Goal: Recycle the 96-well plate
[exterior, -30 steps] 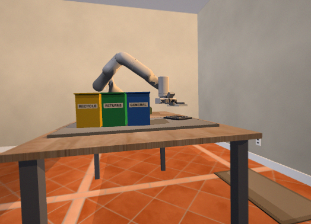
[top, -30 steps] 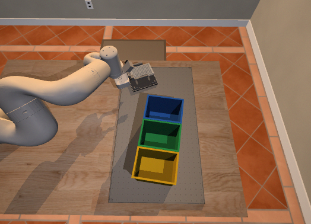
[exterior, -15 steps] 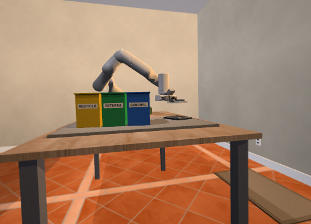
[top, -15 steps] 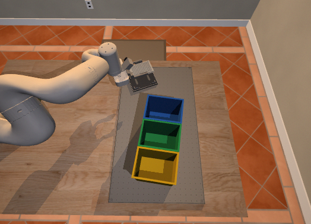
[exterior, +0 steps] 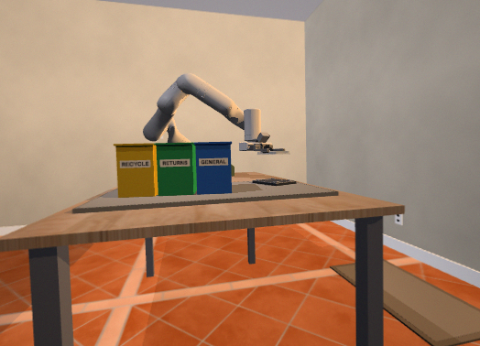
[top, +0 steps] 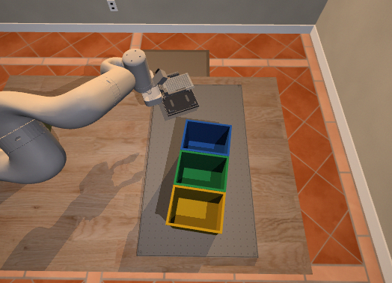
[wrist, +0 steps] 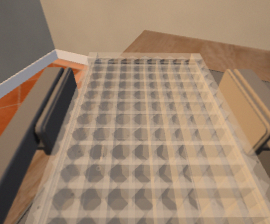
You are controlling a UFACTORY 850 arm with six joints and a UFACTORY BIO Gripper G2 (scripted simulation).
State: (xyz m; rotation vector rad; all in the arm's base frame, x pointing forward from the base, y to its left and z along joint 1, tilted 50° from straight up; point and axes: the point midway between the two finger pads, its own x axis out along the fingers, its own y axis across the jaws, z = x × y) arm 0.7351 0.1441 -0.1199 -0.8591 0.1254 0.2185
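Right now my hand is 1 cm short of the yellow recycle bin, 55 cm to the left of it and 6 cm above it. Also, from my hand: blue general bin: 8 cm ahead, 30 cm to the right, 6 cm below; then clear 96-well plate: 1 cm below; then dark plate nest N1: 14 cm below.
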